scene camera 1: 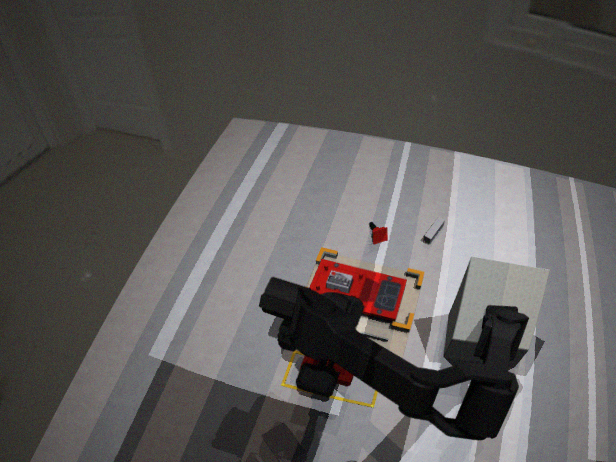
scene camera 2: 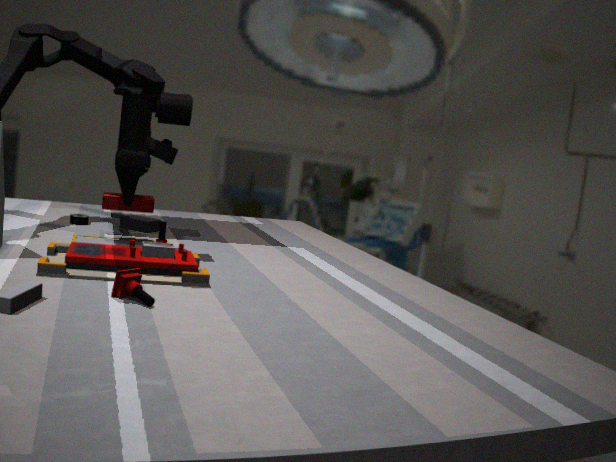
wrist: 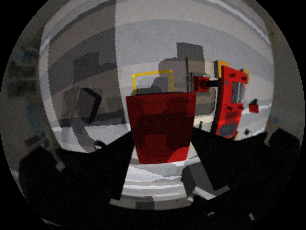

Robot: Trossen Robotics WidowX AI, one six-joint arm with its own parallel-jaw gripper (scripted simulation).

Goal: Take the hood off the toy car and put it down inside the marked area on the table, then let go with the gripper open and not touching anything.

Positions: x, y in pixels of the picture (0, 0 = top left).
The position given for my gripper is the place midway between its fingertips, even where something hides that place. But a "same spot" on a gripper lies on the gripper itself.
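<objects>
I can see my gripper in scene camera 1 (331, 362). My gripper is visible in scene camera 2 too, and in the wrist view. On my gripper, (wrist: 227, 162) and (scene camera 2: 133, 172) are the same spot.
</objects>
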